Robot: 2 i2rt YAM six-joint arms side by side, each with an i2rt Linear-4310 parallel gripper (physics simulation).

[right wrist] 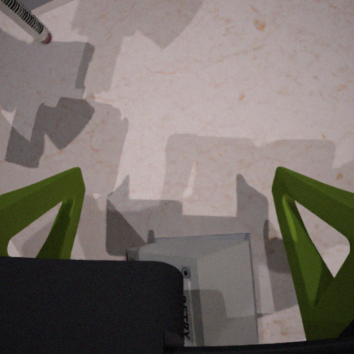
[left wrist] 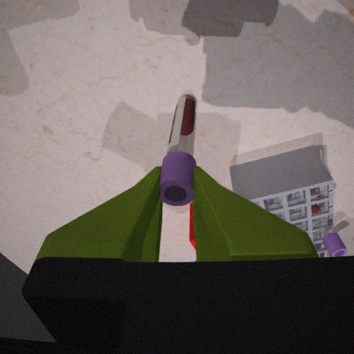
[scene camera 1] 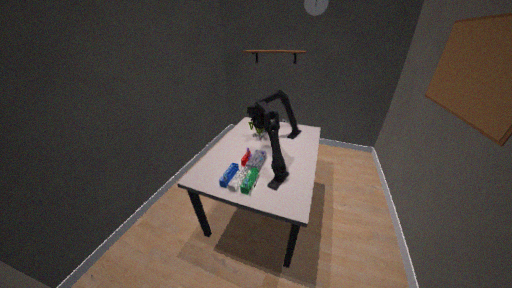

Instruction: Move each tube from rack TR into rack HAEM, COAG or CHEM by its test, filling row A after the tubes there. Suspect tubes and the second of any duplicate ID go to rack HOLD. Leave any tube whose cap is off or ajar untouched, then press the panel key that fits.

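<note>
My left gripper is shut on a purple-capped tube, with dark red content at its far end, held above the table. The grey rack stands to the right in the left wrist view, with a purple-capped tube at its edge. A red rack shows partly between the fingers. The blue, white and green racks stand near the table's end. My right gripper is open and empty, above a grey panel with partly hidden lettering.
The end of a tube with a barcode label shows at the top left of the right wrist view. Both arms stand along one side of the table, their grippers close together. Arm shadows fall across the table top.
</note>
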